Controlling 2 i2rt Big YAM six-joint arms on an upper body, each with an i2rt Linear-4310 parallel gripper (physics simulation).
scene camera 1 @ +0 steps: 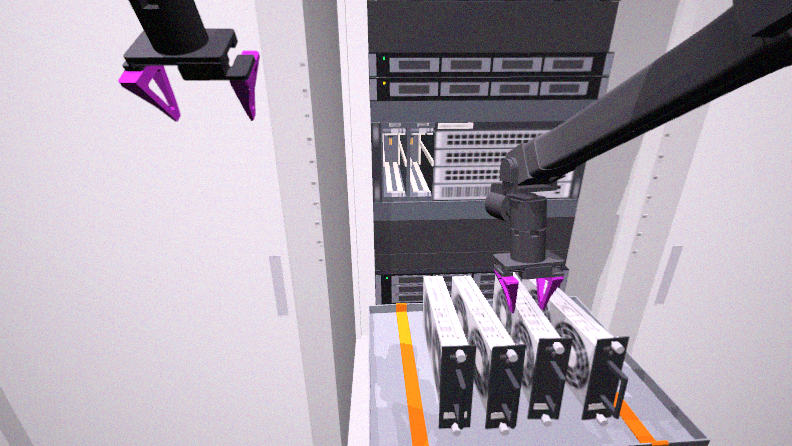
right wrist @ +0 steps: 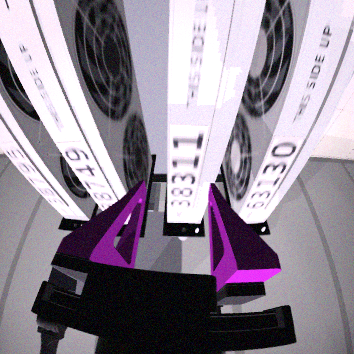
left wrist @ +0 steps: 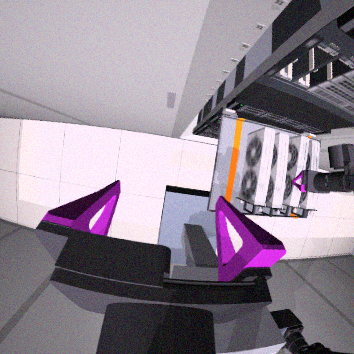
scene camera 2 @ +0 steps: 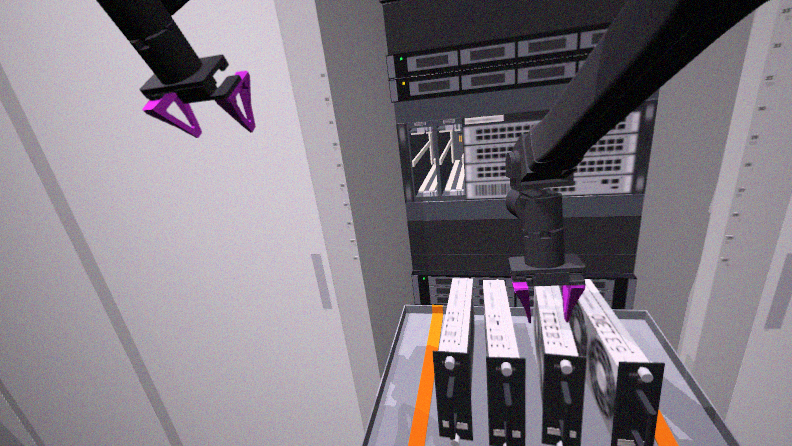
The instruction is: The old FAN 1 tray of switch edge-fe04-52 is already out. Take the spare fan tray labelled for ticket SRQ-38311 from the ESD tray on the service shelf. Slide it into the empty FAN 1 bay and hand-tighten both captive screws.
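Note:
The fan tray labelled 38311 [scene camera 1: 542, 327] [scene camera 2: 558, 336] [right wrist: 186, 150] stands upright third from left on the ESD tray [scene camera 1: 387, 365] [scene camera 2: 409, 343]. Its upper captive screw [scene camera 1: 558, 347] [scene camera 2: 565, 365] and lower captive screw [scene camera 1: 546, 419] are on the black front plate. My right gripper [scene camera 1: 527, 309] [scene camera 2: 547, 320] [right wrist: 176, 186] is part open, its fingertips on either side of this tray's top, with gaps visible in the right wrist view. My left gripper [scene camera 1: 215, 119] [scene camera 2: 225, 133] [left wrist: 169, 192] is open and empty, high at the left. Two empty bays [scene camera 1: 394, 180] [scene camera 1: 421, 180] show left in the switch; their numbers are unreadable.
Fan tray 63130 [scene camera 1: 588, 324] [right wrist: 280, 165] stands close on the right. Two more fan trays [scene camera 1: 443, 315] [scene camera 1: 487, 315] stand to the left. The switch [scene camera 1: 471, 157] sits in the rack behind, partly hidden by my right arm. Cabinet panels flank both sides.

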